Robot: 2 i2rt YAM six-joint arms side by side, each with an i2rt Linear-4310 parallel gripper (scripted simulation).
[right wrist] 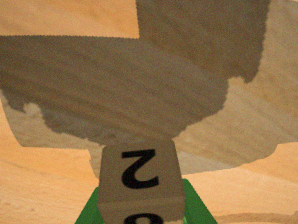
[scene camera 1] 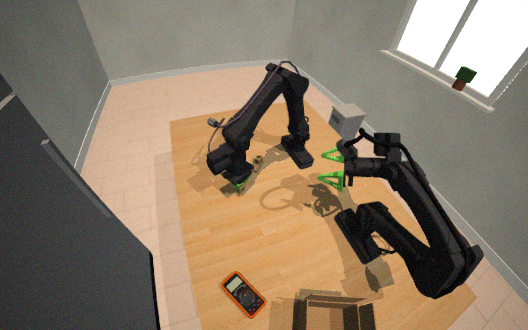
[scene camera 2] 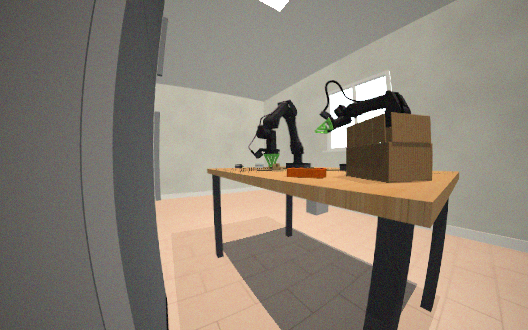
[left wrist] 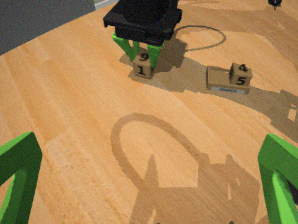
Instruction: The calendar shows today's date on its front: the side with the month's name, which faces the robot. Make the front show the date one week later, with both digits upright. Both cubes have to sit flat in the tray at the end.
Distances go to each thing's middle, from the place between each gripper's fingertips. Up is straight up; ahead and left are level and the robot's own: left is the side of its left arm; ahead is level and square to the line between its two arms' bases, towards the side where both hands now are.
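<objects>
My left gripper is 100 mm short of the calendar tray (left wrist: 215, 76), 260 mm to the left of it and 220 mm above it.
My right hand is 2 cm above the calendar tray, 11 cm past it and 10 cm to the left of it.
</objects>
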